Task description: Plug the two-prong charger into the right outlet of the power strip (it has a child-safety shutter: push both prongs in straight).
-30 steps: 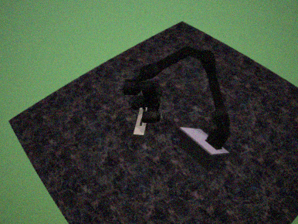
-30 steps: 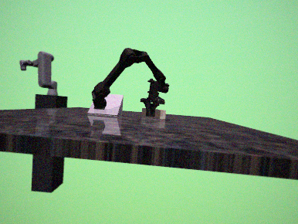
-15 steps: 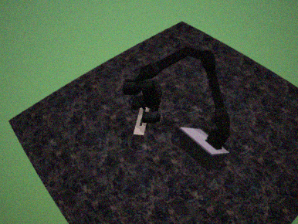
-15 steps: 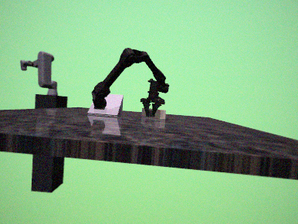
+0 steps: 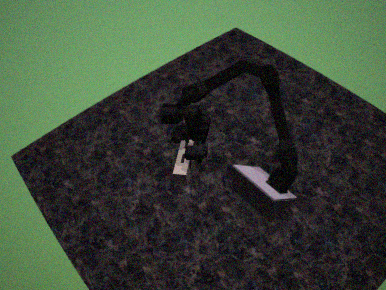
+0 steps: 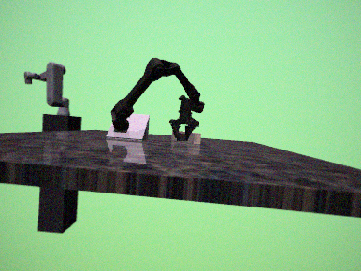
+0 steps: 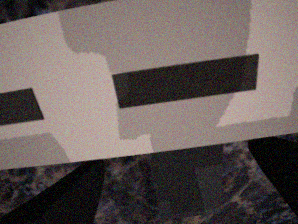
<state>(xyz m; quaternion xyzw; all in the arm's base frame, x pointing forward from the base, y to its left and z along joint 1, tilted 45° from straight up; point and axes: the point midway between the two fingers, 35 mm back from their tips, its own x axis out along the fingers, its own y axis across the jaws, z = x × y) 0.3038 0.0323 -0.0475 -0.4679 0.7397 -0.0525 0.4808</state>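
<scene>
The dark charger is 20 mm ahead of my gripper tip, 10 mm to the left of it and 10 mm above it.
</scene>
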